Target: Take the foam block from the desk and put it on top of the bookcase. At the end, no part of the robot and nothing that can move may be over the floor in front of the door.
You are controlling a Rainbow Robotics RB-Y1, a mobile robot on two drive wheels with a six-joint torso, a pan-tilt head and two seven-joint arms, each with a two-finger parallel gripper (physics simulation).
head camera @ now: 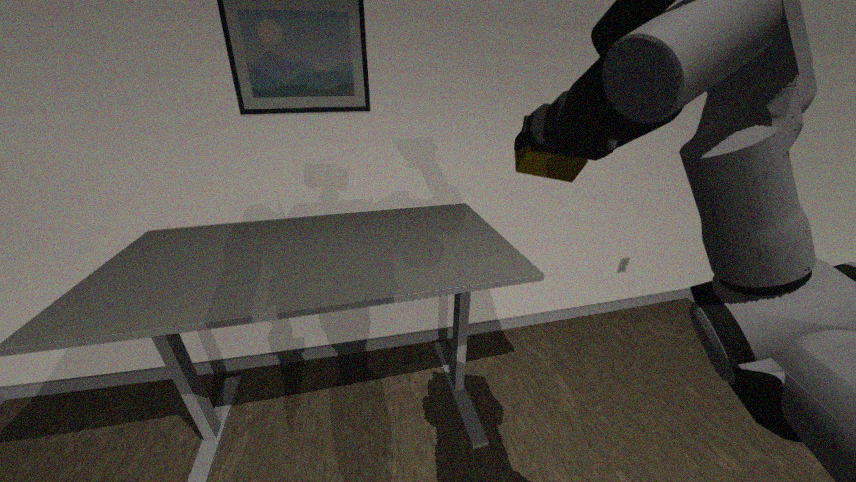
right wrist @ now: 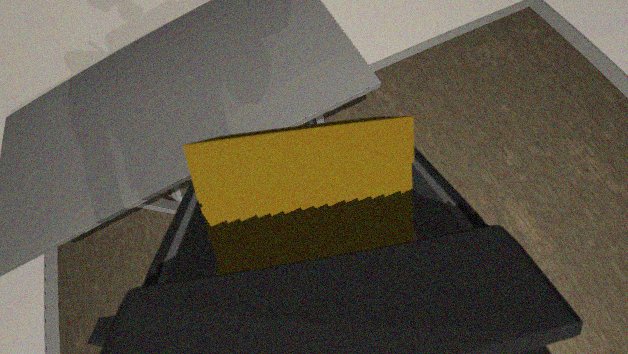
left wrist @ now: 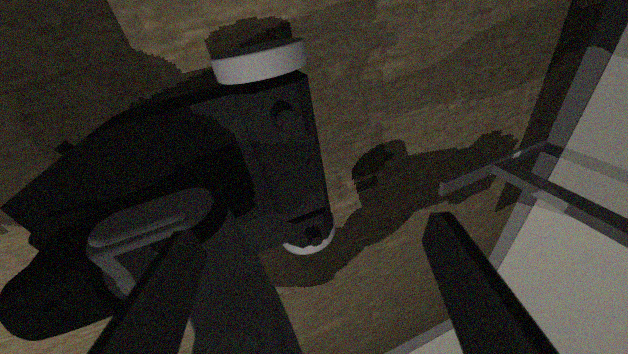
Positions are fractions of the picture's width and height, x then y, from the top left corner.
Labels:
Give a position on a yellow foam block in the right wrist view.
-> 0.43, 0.56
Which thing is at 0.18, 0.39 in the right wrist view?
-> A grey desk.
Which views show the left gripper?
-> The left wrist view only.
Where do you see a framed picture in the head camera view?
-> At 0.33, 0.13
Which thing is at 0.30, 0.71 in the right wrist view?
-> The right gripper.

